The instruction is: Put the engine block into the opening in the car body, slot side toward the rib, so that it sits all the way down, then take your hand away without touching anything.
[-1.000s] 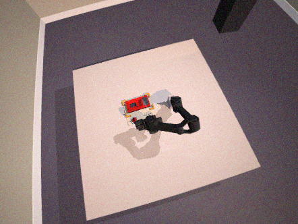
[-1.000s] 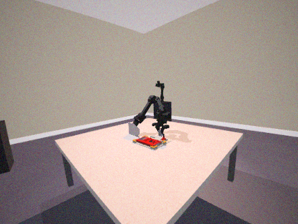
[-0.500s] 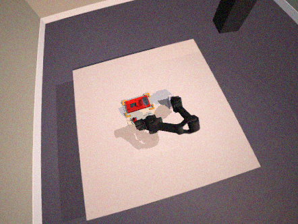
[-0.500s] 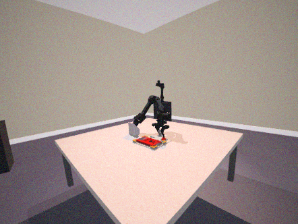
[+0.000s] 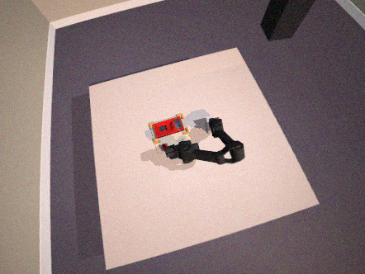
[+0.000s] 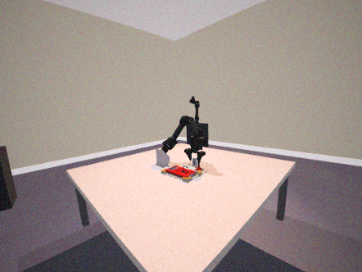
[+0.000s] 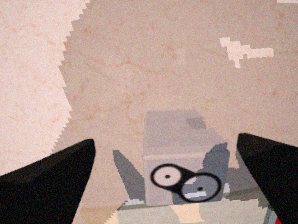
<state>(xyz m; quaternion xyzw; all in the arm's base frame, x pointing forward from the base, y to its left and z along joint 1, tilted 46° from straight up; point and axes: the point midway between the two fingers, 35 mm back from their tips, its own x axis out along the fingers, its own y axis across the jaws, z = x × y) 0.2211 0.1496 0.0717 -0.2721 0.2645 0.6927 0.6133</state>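
The engine block lies 10 mm ahead of my gripper tip and 10 mm above it.
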